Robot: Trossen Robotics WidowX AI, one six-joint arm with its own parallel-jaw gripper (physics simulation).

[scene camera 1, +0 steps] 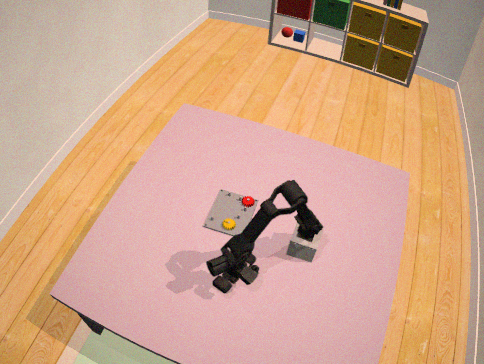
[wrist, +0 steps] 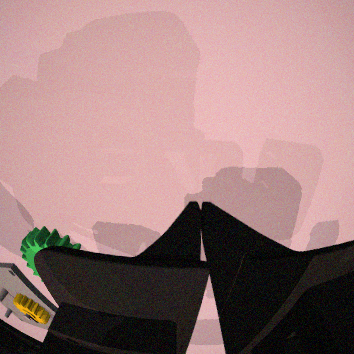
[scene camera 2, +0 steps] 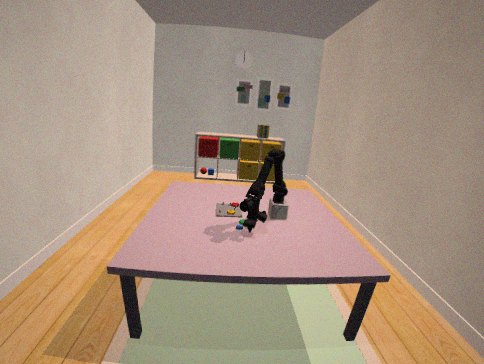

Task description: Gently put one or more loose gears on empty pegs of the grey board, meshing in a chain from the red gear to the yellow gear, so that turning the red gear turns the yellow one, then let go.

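Seen in the pictures: gripper, fingertip midpoint: (scene camera 1: 232,280) (wrist: 198,208) (scene camera 2: 249,231); arm's base, link origin: (scene camera 1: 306,232) (scene camera 2: 278,201).
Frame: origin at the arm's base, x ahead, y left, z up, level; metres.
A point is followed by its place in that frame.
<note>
The grey board (scene camera 1: 220,207) {x 0.377, y -0.042, z -0.097 m} (scene camera 2: 223,213) {x 0.358, y 0.038, z -0.098 m} (wrist: 6,274) {x 0.246, y 0.034, z -0.098 m} lies flat, with several bare pegs. The red gear (scene camera 1: 248,201) {x 0.280, y -0.110, z -0.081 m} (scene camera 2: 235,204) {x 0.282, y -0.100, z -0.083 m} sits near its far right corner. The yellow gear (scene camera 1: 228,223) (scene camera 2: 231,212) {x 0.306, y 0.048, z -0.082 m} (wrist: 31,308) {x 0.296, y 0.042, z -0.087 m} sits near its front edge. The green gear (scene camera 2: 242,221) {x 0.234, y 0.152, z -0.091 m} (wrist: 46,247) lies loose on the table, partly behind the arm in scene camera 2 and partly behind a finger in the wrist view. The blue gear (scene camera 2: 239,227) {x 0.253, y 0.234, z -0.092 m} lies loose in front of it. My gripper (scene camera 2: 250,230) {x 0.191, y 0.255, z -0.106 m} (wrist: 198,208) {x 0.191, y 0.255, z -0.106 m} is shut, its fingertips together with no gear showing between them, low over the table beside the blue gear.
The pink table (scene camera 1: 310,310) {x -0.129, y 0.263, z -0.106 m} (scene camera 2: 165,250) {x 0.610, y 0.512, z -0.106 m} carries the board and the arm. The arm's grey base block (scene camera 1: 302,250) {x -0.010, y 0.057, z -0.041 m} (scene camera 2: 278,210) {x 0.002, y 0.057, z -0.041 m} stands right of the board. A cube shelf (scene camera 1: 270,30) (scene camera 2: 195,155) stands against the back wall.
</note>
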